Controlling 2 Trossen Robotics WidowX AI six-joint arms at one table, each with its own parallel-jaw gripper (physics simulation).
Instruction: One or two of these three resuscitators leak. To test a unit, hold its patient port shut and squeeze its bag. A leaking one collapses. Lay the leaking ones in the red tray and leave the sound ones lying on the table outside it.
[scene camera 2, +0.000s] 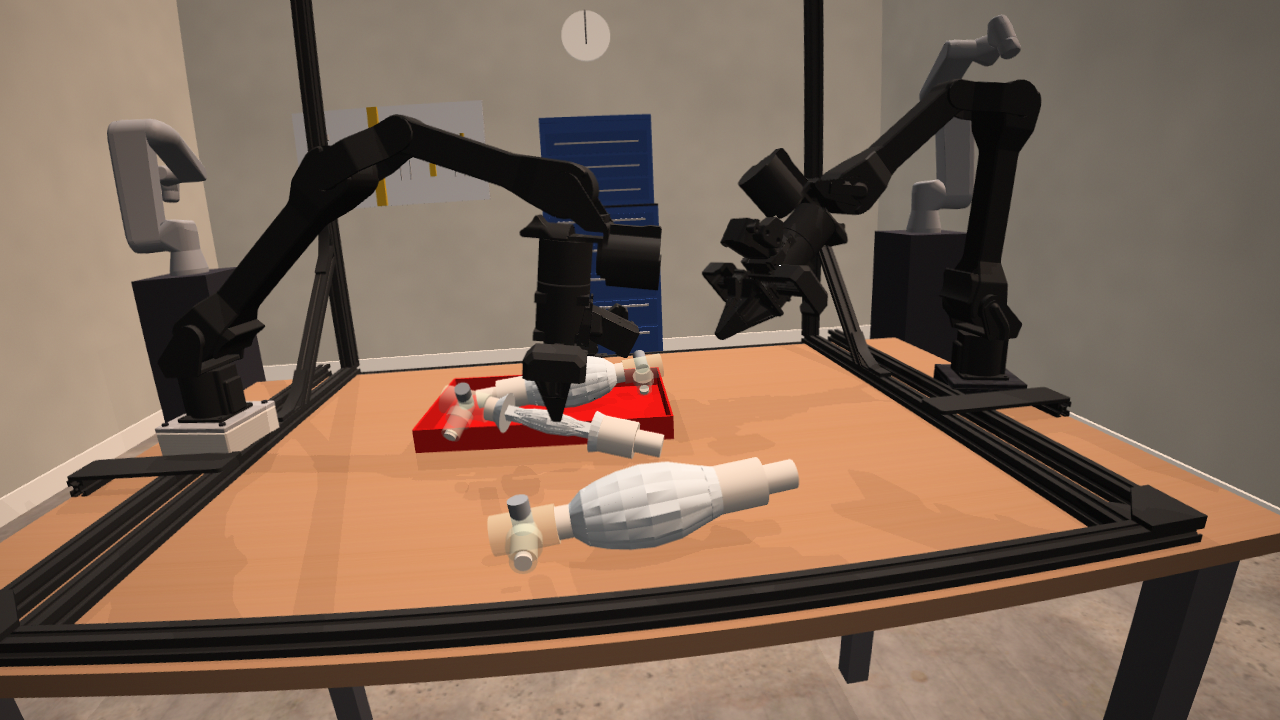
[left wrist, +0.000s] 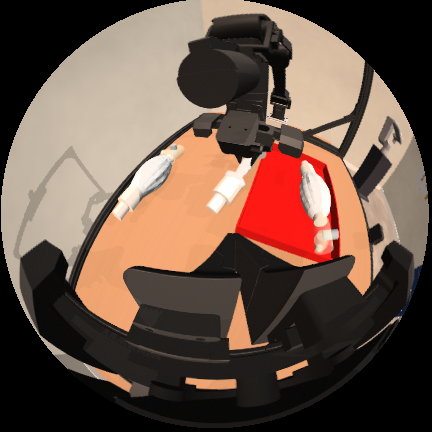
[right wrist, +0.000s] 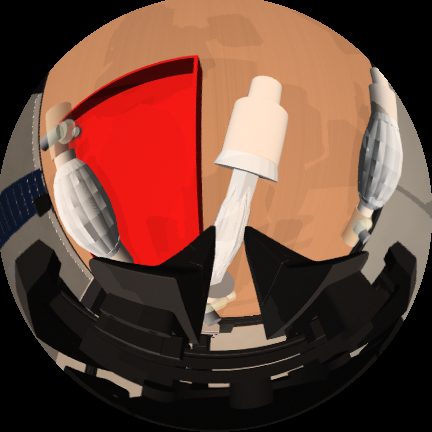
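A resuscitator with a flattened, crumpled bag is between my right gripper's fingers. It lies across the front of the red tray in the scene view; its height is unclear. My right gripper is shut on it and points down. A second resuscitator with a full bag lies in the tray. A third, also full, lies on the table in front. My left gripper is shut and empty, raised above the table.
Black rails frame the wooden table. Dark upright posts stand at the back. A blue drawer cabinet stands behind the table, and grey arms on dark pedestals stand beyond the sides.
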